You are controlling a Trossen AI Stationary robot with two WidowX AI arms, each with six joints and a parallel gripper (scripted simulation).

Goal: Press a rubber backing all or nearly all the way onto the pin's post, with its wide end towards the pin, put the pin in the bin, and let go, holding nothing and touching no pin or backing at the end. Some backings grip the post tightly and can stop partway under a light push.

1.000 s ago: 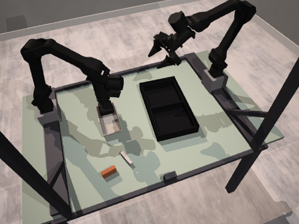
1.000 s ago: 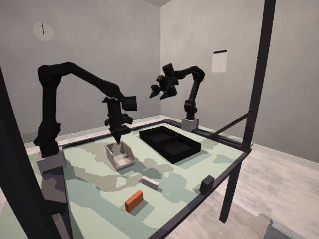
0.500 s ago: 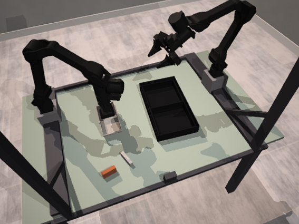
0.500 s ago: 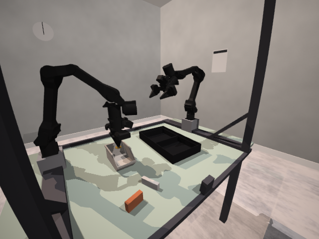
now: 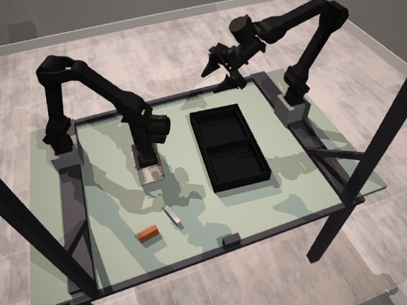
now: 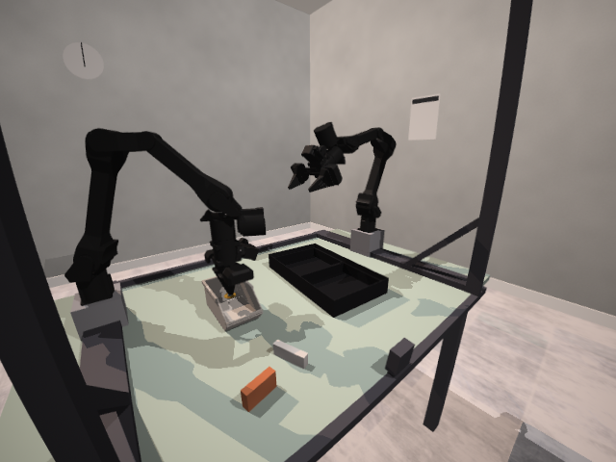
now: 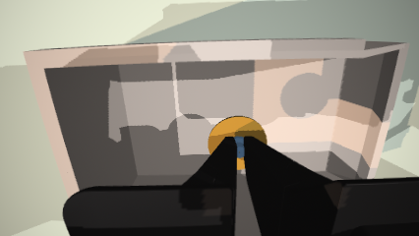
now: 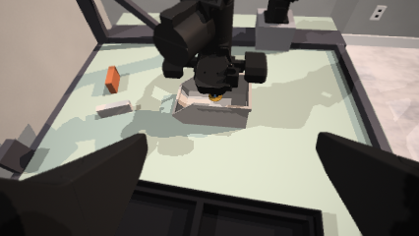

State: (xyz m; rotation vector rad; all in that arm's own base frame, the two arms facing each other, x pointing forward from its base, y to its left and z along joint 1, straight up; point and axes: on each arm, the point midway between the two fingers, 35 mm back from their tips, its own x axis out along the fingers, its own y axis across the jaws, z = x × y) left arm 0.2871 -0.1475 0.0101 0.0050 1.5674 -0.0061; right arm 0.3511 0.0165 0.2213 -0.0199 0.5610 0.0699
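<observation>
Right now the bin is 5 cm below my left hand and 1 cm behind it. Also, from my left hand: black two-compartment tray: 31 cm to the right, 7 cm below, 2 cm ahead; orange block: 28 cm behind, 7 cm below, 4 cm to the left; pin: 4 cm below.
</observation>
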